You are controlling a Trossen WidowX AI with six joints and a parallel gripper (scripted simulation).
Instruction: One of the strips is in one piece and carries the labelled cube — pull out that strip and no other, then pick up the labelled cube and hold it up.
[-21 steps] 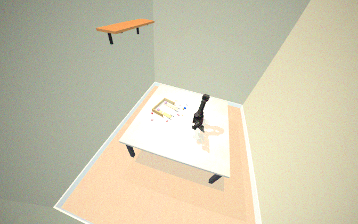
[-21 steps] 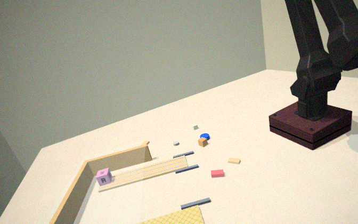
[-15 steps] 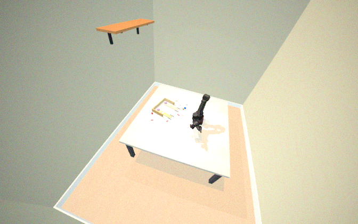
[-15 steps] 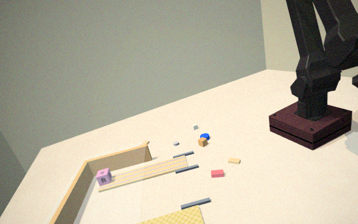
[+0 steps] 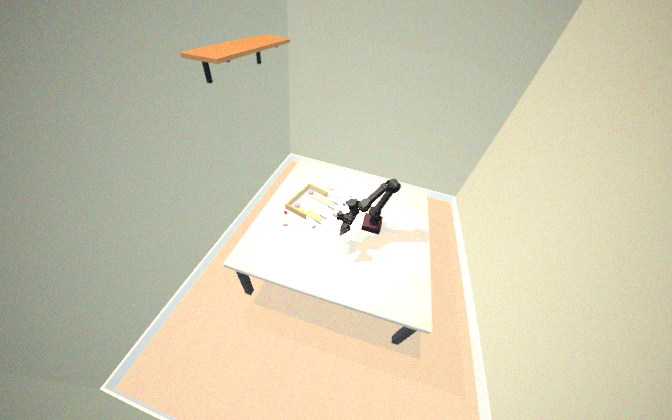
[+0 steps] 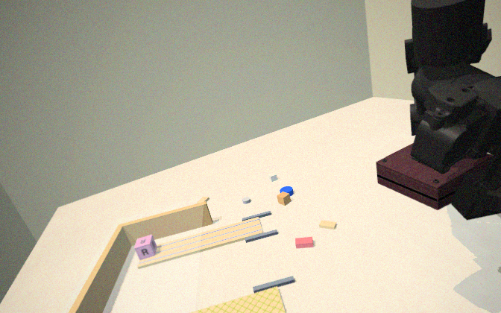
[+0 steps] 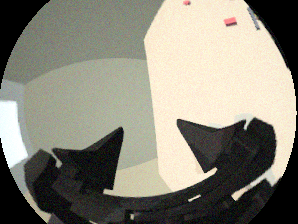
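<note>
Now: gripper tip 10 cm short of the orange cube, 45 cm to the left of it and 17 cm above it. The rest, counted from my gripper tip: blue disc 8 cm ahead, 48 cm to the right, 18 cm below.
</note>
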